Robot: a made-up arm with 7 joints. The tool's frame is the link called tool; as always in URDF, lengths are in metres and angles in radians. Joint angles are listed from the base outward.
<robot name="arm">
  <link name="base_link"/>
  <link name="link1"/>
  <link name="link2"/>
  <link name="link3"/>
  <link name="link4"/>
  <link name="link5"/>
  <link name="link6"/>
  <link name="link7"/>
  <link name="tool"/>
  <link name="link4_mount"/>
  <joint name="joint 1" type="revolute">
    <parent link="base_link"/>
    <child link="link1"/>
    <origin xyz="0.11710 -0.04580 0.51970"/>
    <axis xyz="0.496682 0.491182 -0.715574"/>
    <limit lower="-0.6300" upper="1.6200"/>
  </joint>
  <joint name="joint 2" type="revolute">
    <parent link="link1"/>
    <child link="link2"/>
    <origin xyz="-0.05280 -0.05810 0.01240"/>
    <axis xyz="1 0 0"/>
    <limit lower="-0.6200" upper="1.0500"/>
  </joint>
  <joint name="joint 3" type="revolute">
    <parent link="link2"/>
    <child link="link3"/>
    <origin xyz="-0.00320 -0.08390 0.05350"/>
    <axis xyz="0 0 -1"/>
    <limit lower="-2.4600" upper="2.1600"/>
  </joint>
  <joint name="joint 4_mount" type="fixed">
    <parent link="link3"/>
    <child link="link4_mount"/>
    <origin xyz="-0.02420 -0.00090 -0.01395"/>
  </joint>
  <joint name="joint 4" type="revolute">
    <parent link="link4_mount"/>
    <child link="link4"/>
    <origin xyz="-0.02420 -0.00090 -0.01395"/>
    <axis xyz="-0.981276 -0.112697 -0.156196"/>
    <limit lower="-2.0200" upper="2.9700"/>
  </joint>
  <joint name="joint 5" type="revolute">
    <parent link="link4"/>
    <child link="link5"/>
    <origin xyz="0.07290 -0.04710 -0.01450"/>
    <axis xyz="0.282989 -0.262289 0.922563"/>
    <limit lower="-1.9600" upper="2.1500"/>
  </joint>
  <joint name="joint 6" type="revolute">
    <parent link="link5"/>
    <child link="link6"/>
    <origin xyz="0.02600 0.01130 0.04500"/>
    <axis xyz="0 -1 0"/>
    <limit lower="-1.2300" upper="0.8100"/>
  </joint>
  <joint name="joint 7" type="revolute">
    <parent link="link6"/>
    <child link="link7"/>
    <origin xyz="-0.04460 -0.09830 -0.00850"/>
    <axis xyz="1 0 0"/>
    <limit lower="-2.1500" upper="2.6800"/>
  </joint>
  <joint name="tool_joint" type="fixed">
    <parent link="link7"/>
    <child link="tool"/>
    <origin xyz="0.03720 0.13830 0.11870" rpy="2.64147 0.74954 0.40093"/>
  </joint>
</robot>
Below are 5 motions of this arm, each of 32 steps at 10 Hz.
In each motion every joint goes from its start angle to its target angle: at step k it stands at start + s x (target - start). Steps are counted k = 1, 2, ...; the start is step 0. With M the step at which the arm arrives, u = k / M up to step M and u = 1 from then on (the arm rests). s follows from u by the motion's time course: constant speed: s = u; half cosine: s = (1 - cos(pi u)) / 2; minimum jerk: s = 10 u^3 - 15 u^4 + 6 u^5.
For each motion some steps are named. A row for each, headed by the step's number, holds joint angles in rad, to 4 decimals.
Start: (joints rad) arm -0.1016 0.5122 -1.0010 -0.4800 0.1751 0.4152 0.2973
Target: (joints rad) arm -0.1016 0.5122 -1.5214 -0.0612 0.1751 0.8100 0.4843
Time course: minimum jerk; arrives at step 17
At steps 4, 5, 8, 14, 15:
4: -0.1016 0.5122 -1.0471 -0.4429 0.1751 0.4502 0.3139
5: -0.1016 0.5122 -1.0819 -0.4149 0.1751 0.4765 0.3264
8: -0.1016 0.5122 -1.2326 -0.2936 0.1751 0.5909 0.3805
14: -0.1016 0.5122 -1.4998 -0.0786 0.1751 0.7936 0.4766
15: -0.1016 0.5122 -1.5144 -0.0669 0.1751 0.8047 0.4818

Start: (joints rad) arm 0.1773 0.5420 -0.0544 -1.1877 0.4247 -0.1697 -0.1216
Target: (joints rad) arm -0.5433 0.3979 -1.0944 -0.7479 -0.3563 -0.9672 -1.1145
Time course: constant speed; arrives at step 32
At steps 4, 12, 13, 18, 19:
4: 0.0872 0.5240 -0.1844 -1.1327 0.3271 -0.2694 -0.2457
12: -0.0929 0.4880 -0.4444 -1.0228 0.1318 -0.4688 -0.4939
13: -0.1154 0.4835 -0.4769 -1.0090 0.1074 -0.4937 -0.5250
18: -0.2280 0.4609 -0.6394 -0.9403 -0.0146 -0.6183 -0.6801
19: -0.2506 0.4564 -0.6719 -0.9266 -0.0390 -0.6432 -0.7111

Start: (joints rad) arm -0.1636 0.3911 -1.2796 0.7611 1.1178 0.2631 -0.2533
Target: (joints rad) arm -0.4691 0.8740 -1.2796 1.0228 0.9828 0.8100 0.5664
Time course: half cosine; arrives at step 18
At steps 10, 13, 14, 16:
10: -0.3429 0.6745 -1.2796 0.9147 1.0386 0.5840 0.2277
13: -0.4145 0.7878 -1.2796 0.9761 1.0069 0.7123 0.4200
14: -0.4334 0.8175 -1.2796 0.9922 0.9986 0.7460 0.4705
16: -0.4599 0.8594 -1.2796 1.0149 0.9869 0.7935 0.5417

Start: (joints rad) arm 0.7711 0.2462 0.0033 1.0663 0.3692 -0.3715 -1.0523
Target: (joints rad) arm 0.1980 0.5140 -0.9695 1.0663 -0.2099 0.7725 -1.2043
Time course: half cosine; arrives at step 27
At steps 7, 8, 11, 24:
7: 0.6812 0.2882 -0.1493 1.0663 0.2784 -0.1920 -1.0761
8: 0.6557 0.3001 -0.1926 1.0663 0.2526 -0.1411 -1.0829
11: 0.5667 0.3417 -0.3436 1.0663 0.1627 0.0364 -1.1065
24: 0.2153 0.5059 -0.9402 1.0663 -0.1924 0.7380 -1.1997

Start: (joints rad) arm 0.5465 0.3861 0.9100 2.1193 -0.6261 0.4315 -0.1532
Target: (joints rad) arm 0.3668 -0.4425 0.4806 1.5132 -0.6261 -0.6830 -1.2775
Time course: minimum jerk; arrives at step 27
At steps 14, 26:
14: 0.4504 -0.0569 0.6804 1.7952 -0.6261 -0.1644 -0.7544
26: 0.3669 -0.4421 0.4808 1.5135 -0.6261 -0.6825 -1.2770

